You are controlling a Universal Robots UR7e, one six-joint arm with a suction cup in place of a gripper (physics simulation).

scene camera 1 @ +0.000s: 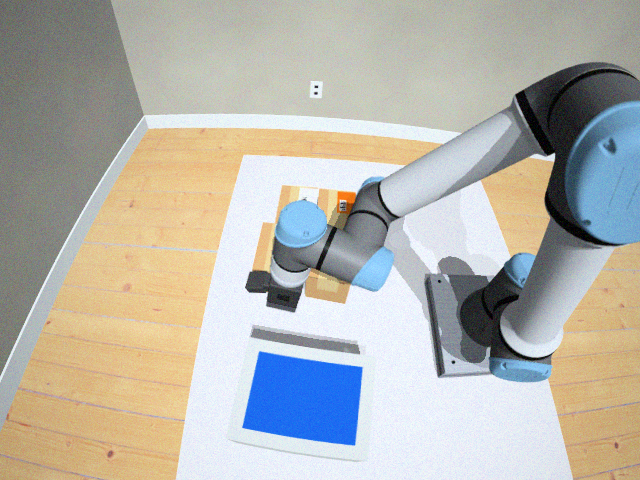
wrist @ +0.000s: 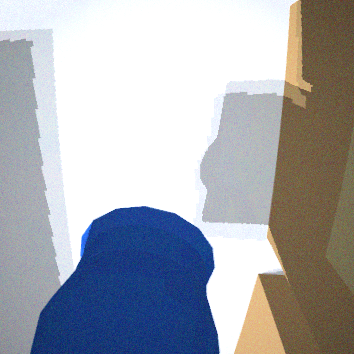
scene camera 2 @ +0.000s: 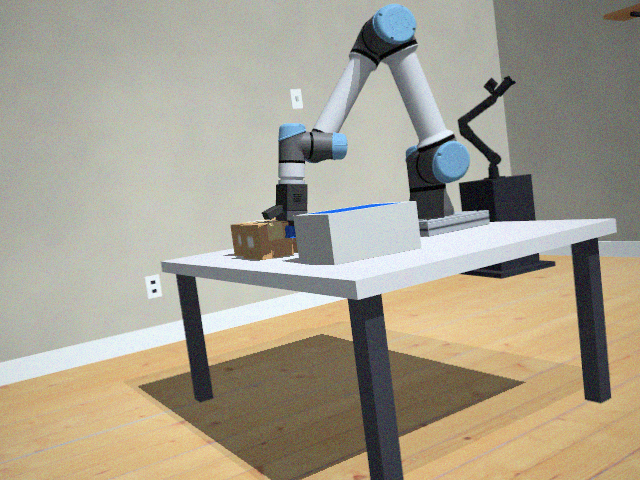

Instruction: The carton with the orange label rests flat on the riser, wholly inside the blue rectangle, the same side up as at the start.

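Frame: origin at the arm's base, x back, y right, z up, level; centimetres.
Where they show: hand at its tool point: (wrist: 145, 262) (scene camera 2: 291, 237); arm's base at its link origin: (scene camera 1: 486, 319) (scene camera 2: 430, 216).
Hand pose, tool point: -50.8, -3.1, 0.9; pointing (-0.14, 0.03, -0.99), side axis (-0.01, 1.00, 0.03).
Observation:
Each offset is from my tool point to the top centre of the thing, as dx, dy, dz. "spot": to the spot under its first point.
The orange-labelled carton @[spot: +10.9, +31.3, +4.7] (scene camera 1: 345, 197) lies at the back of the carton group in scene view 1, partly hidden by the wrist, away from the riser. My suction gripper (scene camera 1: 283, 301) (scene camera 2: 290, 231) (wrist: 145, 235) points down between the cartons and the riser, low beside the near cartons. In the wrist view bare table shows around its blue cup, and no carton is seen on it; the cup's face is hidden. The white riser @[+8.8, -22.2, +6.6] (scene camera 1: 364, 403) (scene camera 2: 372, 235) has a blue rectangle @[+8.8, -22.2, +6.6] (scene camera 1: 302, 397) (scene camera 2: 356, 208) on top, with no carton on it.
A left carton @[-3.2, +11.8, +4.7] (scene camera 1: 262, 253) and a near right carton @[+9.9, +12.0, +4.7] (scene camera 1: 325, 294) stand close behind the cup. Carton sides @[spot: -2.8, +4.8, -2.2] (wrist: 312, 150) fill the wrist view's right. The white table (scene camera 1: 413, 434) (scene camera 2: 258, 273) carries the arm's base plate (scene camera 1: 439, 361) at the right.

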